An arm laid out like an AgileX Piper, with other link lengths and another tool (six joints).
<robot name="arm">
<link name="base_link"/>
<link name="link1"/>
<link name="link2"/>
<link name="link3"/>
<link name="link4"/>
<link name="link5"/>
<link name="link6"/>
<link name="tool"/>
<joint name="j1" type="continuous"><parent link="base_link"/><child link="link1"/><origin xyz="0.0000 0.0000 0.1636" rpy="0.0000 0.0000 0.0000"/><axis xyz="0 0 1"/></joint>
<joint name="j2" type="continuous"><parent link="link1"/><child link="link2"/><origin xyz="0.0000 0.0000 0.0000" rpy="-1.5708 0.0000 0.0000"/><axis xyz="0 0 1"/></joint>
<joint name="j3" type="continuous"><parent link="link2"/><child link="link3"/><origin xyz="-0.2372 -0.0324 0.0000" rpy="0.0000 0.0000 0.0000"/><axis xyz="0 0 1"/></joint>
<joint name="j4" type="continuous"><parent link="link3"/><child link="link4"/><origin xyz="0.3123 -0.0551 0.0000" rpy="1.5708 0.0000 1.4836"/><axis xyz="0 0 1"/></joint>
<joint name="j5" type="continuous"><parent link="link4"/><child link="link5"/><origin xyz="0.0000 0.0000 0.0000" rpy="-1.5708 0.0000 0.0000"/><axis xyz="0 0 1"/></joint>
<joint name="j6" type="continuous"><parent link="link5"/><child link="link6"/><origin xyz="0.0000 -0.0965 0.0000" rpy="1.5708 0.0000 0.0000"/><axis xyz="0 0 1"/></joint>
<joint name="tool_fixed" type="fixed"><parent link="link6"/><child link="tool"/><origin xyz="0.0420 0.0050 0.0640" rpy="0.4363 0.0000 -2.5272"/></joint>
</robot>
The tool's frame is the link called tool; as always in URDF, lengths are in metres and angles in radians. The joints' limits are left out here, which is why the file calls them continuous.
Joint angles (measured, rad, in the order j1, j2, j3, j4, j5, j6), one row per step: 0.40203, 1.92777, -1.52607, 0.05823, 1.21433, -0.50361; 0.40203, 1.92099, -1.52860, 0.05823, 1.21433, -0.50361; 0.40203, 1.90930, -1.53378, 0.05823, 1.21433, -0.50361; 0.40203, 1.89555, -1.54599, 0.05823, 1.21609, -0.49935; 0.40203, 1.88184, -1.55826, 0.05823, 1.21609, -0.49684; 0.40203, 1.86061, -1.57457, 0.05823, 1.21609, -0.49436; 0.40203, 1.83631, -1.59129, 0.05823, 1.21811, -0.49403; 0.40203, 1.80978, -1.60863, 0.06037, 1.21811, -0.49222; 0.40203, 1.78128, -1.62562, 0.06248, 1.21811, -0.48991; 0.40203, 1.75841, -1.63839, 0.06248, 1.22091, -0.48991
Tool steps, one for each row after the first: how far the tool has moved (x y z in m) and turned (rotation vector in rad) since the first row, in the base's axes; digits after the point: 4 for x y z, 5 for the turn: 0.0007, 0.0003, 0.0033, 0.00364, -0.00857, 0.00000; 0.0019, 0.0008, 0.0094, 0.01024, -0.02409, 0.00000; 0.0042, 0.0020, 0.0183, 0.01991, -0.04603, -0.00415; 0.0065, 0.0031, 0.0273, 0.03026, -0.06971, -0.00664; 0.0094, 0.0044, 0.0406, 0.04524, -0.10399, -0.00910; 0.0115, 0.0053, 0.0555, 0.06072, -0.13977, -0.00929; 0.0132, 0.0065, 0.0716, 0.08019, -0.17904, -0.01151; 0.0141, 0.0073, 0.0885, 0.10044, -0.21971, -0.01411; 0.0140, 0.0073, 0.1020, 0.11353, -0.24983, -0.01384
